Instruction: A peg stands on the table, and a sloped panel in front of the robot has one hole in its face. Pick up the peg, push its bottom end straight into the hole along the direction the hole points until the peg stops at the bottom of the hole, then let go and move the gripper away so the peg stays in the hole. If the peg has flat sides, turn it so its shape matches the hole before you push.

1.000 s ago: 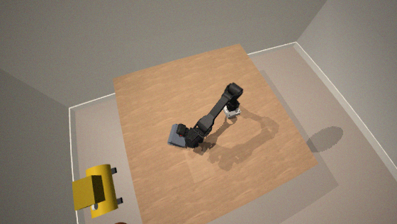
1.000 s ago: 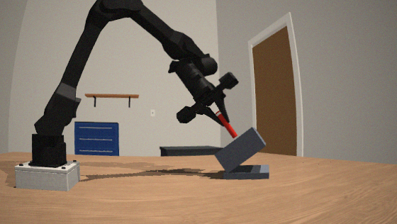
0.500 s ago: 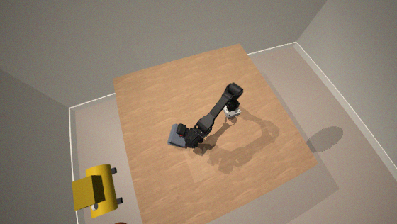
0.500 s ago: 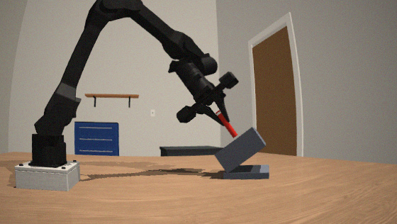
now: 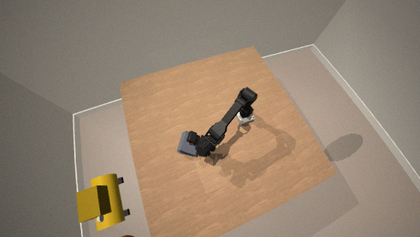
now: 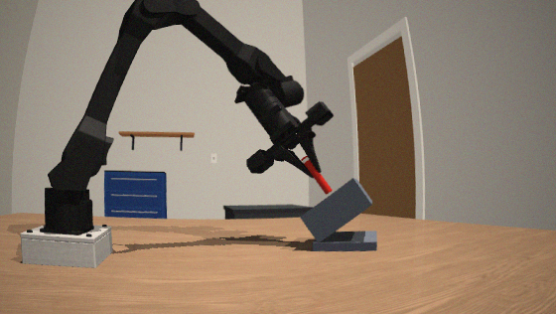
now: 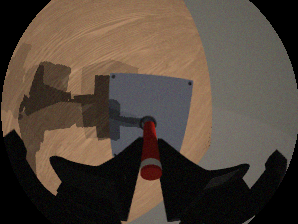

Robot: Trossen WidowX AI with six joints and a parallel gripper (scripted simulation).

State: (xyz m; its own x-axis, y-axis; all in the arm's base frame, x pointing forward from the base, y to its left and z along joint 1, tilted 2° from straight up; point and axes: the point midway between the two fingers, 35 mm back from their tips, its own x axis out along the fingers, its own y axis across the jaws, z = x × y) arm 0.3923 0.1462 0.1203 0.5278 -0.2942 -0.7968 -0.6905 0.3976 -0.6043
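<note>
My gripper tip is now 40 mm short of the grey sloped panel, 20 mm to the left of it and 60 mm above it. Also, from my gripper tip: red peg: 10 mm behind, 10 mm above; then flat grey base: 50 mm ahead, 30 mm to the right, 120 mm below.
</note>
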